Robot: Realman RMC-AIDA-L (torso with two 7-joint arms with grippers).
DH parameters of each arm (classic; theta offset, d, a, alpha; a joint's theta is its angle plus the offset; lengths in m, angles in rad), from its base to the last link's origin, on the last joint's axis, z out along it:
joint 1: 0 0.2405 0 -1.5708
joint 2: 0 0 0 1.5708
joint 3: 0 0.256 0 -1.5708
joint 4: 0 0 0 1.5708
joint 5: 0 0.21 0 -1.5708
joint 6: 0 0 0 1.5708
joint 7: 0 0.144 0 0
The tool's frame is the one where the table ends.
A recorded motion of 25 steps. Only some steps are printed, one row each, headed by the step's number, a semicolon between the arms.
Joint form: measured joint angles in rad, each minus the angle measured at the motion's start. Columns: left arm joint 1, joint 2, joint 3, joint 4, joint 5, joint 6, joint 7; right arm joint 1, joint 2, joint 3, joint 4, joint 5, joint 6, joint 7.
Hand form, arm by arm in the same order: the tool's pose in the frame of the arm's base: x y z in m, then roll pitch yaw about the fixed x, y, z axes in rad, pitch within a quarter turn. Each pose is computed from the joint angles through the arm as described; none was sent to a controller.
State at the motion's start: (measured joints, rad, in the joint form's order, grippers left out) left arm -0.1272 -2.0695 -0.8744 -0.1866 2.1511 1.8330 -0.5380; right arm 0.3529 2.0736 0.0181 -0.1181 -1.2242 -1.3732 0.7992
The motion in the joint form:
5: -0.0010 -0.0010 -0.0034 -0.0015 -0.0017 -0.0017 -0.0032; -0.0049 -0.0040 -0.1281 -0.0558 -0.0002 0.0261 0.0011
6: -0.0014 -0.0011 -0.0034 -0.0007 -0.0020 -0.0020 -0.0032; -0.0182 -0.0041 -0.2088 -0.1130 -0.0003 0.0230 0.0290
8: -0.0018 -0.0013 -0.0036 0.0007 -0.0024 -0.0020 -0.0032; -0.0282 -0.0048 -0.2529 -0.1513 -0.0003 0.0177 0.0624
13: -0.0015 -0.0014 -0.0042 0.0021 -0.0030 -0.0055 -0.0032; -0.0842 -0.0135 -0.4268 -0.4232 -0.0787 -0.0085 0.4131
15: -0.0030 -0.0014 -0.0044 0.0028 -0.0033 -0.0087 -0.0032; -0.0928 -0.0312 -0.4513 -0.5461 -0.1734 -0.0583 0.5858
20: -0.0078 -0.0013 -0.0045 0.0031 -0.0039 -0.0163 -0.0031; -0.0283 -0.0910 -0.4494 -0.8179 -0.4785 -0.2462 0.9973
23: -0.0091 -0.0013 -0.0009 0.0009 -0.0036 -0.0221 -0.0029; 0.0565 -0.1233 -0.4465 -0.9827 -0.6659 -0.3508 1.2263
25: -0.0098 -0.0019 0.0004 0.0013 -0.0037 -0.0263 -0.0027; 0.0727 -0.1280 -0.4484 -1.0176 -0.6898 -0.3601 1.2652
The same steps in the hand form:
5: -0.3484 0.2030 0.0619 -0.7289 -0.9218 -1.0310; 0.3863 0.2902 0.0728 -1.1888 1.1492 0.4261
6: -0.3485 0.2031 0.0619 -0.7295 -0.9219 -1.0300; 0.3831 0.2911 0.0766 -1.3320 1.1211 0.3356
8: -0.3486 0.2031 0.0619 -0.7303 -0.9215 -1.0284; 0.3811 0.2911 0.0805 -1.3936 1.1146 0.3064
13: -0.3493 0.2030 0.0618 -0.7316 -0.9229 -1.0229; 0.3644 0.2937 0.1108 -1.7943 1.1720 0.0773
15: -0.3495 0.2037 0.0617 -0.7327 -0.9245 -1.0203; 0.3514 0.2954 0.1265 -2.0724 1.1672 -0.1135
20: -0.3495 0.2058 0.0613 -0.7345 -0.9288 -1.0173; 0.3084 0.3076 0.1559 -2.7183 0.9804 -0.5888
23: -0.3492 0.2069 0.0603 -0.7372 -0.9352 -1.0154; 0.2778 0.3213 0.1718 -2.8596 0.7951 -0.7152
25: -0.3493 0.2074 0.0596 -0.7394 -0.9389 -1.0113; 0.2711 0.3247 0.1763 -2.8562 0.7706 -0.7182

